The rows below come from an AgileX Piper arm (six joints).
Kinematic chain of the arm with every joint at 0, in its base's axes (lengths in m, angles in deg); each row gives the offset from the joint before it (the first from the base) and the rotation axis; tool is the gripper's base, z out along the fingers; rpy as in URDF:
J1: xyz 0 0 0.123 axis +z
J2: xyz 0 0 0 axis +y
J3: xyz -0.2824 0 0.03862 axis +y
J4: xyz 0.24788 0 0.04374 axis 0.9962 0 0.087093
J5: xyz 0 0 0 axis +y
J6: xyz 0.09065 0 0.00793 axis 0.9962 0 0.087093
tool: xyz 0 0 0 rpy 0 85 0
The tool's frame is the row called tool.
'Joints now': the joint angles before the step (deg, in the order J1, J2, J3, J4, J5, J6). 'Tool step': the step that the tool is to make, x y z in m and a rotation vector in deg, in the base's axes. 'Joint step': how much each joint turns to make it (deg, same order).
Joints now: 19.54 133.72 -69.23 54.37 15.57 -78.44
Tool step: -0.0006 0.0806 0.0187 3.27 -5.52 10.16
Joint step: 9.90 1.25 -8.24 -0.11 0.94 0.28
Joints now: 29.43 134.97 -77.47 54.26 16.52 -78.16
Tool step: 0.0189 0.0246 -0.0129 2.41 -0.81 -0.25
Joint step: 1.36 5.88 -8.90 -0.08 0.88 2.49
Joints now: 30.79 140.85 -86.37 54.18 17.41 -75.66
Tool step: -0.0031 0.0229 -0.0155 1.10 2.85 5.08
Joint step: 1.88 4.35 -5.51 -1.05 4.95 0.26
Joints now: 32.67 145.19 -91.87 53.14 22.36 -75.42
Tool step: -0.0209 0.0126 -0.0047 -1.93 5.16 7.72
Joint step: 2.04 0.46 -0.45 -5.69 7.05 2.53
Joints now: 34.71 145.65 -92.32 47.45 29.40 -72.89
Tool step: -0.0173 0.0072 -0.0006 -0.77 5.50 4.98
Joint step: 1.32 0.00 0.00 -1.95 6.55 1.09
